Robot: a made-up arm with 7 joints. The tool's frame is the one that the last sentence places. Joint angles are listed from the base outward.
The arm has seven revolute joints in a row. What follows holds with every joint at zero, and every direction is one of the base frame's.
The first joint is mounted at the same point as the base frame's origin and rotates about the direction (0, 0.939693, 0.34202).
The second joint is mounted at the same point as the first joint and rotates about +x.
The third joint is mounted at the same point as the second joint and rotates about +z.
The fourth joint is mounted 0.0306 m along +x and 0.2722 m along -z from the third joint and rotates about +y.
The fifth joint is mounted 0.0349 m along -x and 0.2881 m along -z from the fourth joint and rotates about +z.
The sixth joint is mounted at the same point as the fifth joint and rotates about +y.
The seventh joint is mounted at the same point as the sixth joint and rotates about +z.
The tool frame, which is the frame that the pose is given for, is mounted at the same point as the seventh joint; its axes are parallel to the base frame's.
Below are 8 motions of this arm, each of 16 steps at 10 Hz.
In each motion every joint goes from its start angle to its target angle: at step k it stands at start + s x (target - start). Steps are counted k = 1, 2, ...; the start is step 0. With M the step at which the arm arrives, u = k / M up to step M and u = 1 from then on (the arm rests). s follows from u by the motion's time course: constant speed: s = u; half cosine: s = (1 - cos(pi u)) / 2; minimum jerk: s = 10 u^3 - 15 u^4 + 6 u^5.
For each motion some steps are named. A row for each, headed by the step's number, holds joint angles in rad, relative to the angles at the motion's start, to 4 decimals.
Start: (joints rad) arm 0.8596 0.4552 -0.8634 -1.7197 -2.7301 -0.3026 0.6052
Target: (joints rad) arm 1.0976 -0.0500 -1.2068 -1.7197 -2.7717 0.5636 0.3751
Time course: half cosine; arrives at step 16
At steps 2, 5, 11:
2: 0.0091 -0.0192 -0.0131 0.0000 -0.0016 0.0330 -0.0088
5: 0.0529 -0.1123 -0.0763 0.0000 -0.0092 0.1925 -0.0511
11: 0.1851 -0.3929 -0.2671 0.0000 -0.0324 0.6737 -0.1790

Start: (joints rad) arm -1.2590 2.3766 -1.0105 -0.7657 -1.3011 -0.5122 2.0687
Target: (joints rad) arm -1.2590 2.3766 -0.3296 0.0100 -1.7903 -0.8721 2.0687
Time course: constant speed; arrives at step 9
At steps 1, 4, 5, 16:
1: 0.0000 0.0000 0.0757 0.0862 -0.0544 -0.0400 0.0000
4: 0.0000 0.0000 0.3026 0.3448 -0.2174 -0.1600 0.0000
5: 0.0000 0.0000 0.3783 0.4309 -0.2718 -0.1999 0.0000
16: 0.0000 0.0000 0.6809 0.7757 -0.4892 -0.3599 0.0000

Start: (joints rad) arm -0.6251 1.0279 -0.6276 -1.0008 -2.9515 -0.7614 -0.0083
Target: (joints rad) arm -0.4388 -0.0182 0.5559 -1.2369 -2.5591 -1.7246 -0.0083
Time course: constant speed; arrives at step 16
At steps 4, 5, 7, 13, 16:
4: 0.0466 -0.2615 0.2959 -0.0590 0.0981 -0.2408 0.0000
5: 0.0582 -0.3269 0.3698 -0.0738 0.1226 -0.3010 0.0000
7: 0.0815 -0.4577 0.5178 -0.1033 0.1717 -0.4214 0.0000
13: 0.1514 -0.8500 0.9616 -0.1918 0.3188 -0.7826 0.0000
16: 0.1863 -1.0461 1.1835 -0.2361 0.3924 -0.9632 0.0000

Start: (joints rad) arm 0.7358 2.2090 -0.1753 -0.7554 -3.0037 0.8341 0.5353
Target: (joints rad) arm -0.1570 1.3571 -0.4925 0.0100 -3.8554 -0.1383 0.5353
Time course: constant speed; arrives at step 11
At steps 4, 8, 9, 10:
4: -0.3247 -0.3098 -0.1153 0.2783 -0.3097 -0.3536 0.0000
8: -0.6493 -0.6196 -0.2307 0.5567 -0.6194 -0.7072 0.0000
9: -0.7305 -0.6970 -0.2595 0.6262 -0.6968 -0.7956 0.0000
10: -0.8116 -0.7745 -0.2884 0.6958 -0.7743 -0.8840 0.0000

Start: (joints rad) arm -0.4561 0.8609 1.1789 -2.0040 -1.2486 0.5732 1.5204
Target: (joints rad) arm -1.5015 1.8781 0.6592 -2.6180 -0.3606 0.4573 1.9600
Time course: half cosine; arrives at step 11
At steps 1, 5, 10, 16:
1: -0.0212 0.0206 -0.0105 -0.0124 0.0180 -0.0023 0.0089
5: -0.4483 0.4362 -0.2229 -0.2633 0.3808 -0.0497 0.1885
10: -1.0242 0.9966 -0.5092 -0.6016 0.8700 -0.1136 0.4307
16: -1.0454 1.0172 -0.5197 -0.6140 0.8880 -0.1159 0.4396

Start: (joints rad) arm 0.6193 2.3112 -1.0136 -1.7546 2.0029 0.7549 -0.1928
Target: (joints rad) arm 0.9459 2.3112 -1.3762 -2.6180 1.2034 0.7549 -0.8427
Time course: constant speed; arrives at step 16
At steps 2, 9, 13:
2: 0.0408 0.0000 -0.0453 -0.1079 -0.0999 0.0000 -0.0812
9: 0.1837 0.0000 -0.2040 -0.4857 -0.4497 0.0000 -0.3656
13: 0.2654 0.0000 -0.2946 -0.7015 -0.6496 0.0000 -0.5280

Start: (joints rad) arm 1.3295 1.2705 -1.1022 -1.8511 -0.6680 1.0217 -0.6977
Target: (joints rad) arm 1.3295 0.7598 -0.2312 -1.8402 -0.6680 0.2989 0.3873
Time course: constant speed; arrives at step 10
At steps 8, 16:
8: 0.0000 -0.4086 0.6968 0.0087 0.0000 -0.5782 0.8680
16: 0.0000 -0.5107 0.8710 0.0109 0.0000 -0.7228 1.0850

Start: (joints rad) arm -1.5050 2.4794 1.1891 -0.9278 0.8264 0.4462 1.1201
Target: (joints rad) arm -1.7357 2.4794 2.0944 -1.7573 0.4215 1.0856 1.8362
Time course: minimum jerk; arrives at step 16
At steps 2, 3, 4, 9, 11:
2: -0.0037 0.0000 0.0145 -0.0133 -0.0065 0.0103 0.0115
3: -0.0113 0.0000 0.0442 -0.0405 -0.0197 0.0312 0.0349
4: -0.0239 0.0000 0.0937 -0.0859 -0.0419 0.0662 0.0741
9: -0.1421 0.0000 0.5576 -0.5109 -0.2494 0.3939 0.4411
11: -0.1892 0.0000 0.7423 -0.6802 -0.3320 0.5243 0.5872

